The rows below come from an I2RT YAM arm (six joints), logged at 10 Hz.
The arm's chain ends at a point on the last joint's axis. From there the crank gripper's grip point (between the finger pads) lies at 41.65 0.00 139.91 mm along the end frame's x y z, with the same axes.
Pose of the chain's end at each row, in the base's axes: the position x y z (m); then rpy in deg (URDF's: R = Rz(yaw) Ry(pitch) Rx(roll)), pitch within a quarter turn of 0, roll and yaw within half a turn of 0:
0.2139, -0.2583, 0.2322, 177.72, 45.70, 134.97
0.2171, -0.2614, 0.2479, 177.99, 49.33, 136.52
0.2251, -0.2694, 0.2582, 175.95, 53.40, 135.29
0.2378, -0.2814, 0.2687, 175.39, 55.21, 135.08
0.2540, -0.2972, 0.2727, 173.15, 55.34, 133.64
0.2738, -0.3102, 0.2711, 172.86, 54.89, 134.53
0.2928, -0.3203, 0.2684, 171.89, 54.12, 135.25
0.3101, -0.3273, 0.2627, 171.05, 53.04, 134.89
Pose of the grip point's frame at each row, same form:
0.2680, -0.3046, 0.1048, 177.72, 45.70, 134.97
0.2777, -0.3121, 0.1252, 177.99, 49.33, 136.52
0.2940, -0.3237, 0.1416, 175.95, 53.40, 135.29
0.3100, -0.3375, 0.1549, 175.39, 55.21, 135.08
0.3286, -0.3512, 0.1594, 173.15, 55.34, 133.64
0.3490, -0.3619, 0.1572, 172.86, 54.89, 134.53
0.3691, -0.3681, 0.1535, 171.89, 54.12, 135.25
0.3858, -0.3724, 0.1463, 171.05, 53.04, 134.89

